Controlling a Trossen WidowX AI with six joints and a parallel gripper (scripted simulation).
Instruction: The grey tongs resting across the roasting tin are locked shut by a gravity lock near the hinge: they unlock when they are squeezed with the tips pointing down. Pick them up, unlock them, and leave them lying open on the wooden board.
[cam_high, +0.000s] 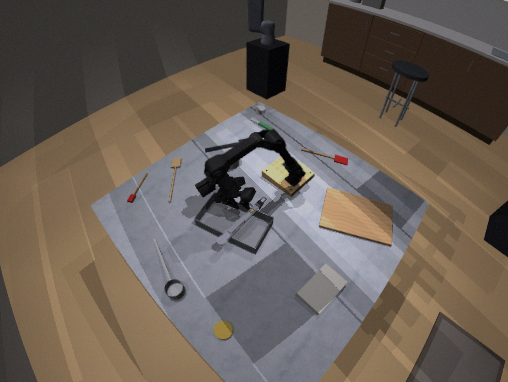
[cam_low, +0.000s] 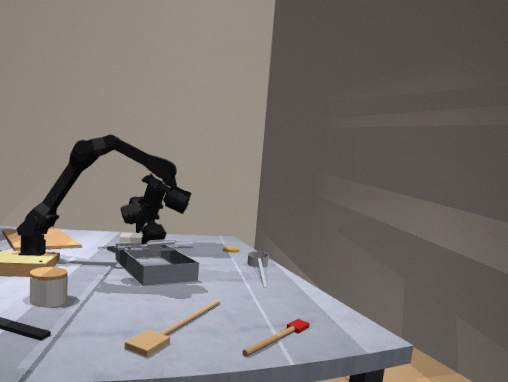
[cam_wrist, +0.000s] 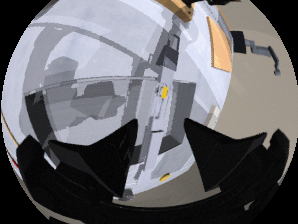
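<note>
Right now the yellow lock piece is 30 mm below my gripper tip, 30 mm behind it and 20 mm to the left of it. Round my gripper tip: white slab: 450 mm to the left, 80 mm below, 10 mm ahead; then lidded canister: 310 mm to the right, 200 mm behind, 60 mm below; then roasting tin: 70 mm below, 50 mm ahead, 20 mm to the right.
</note>
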